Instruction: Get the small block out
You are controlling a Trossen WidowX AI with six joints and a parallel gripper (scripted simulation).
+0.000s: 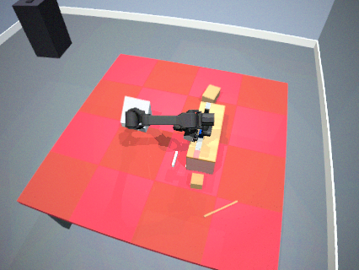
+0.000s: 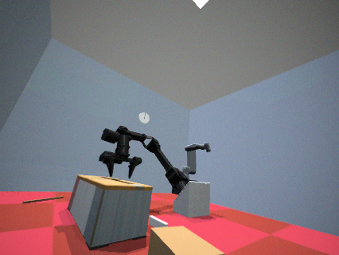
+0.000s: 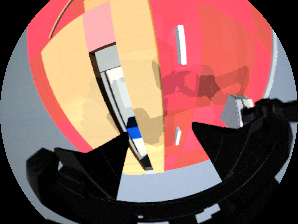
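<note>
My gripper tip is now 5 cm above the small blue block, 4 cm to the right of it and 4 cm short of it. Also, from my gripper tip: thin stick 33 cm to the right, 19 cm ahead, 13 cm below; then box 8 cm below, 4 cm to the left, 3 cm ahead.
</note>
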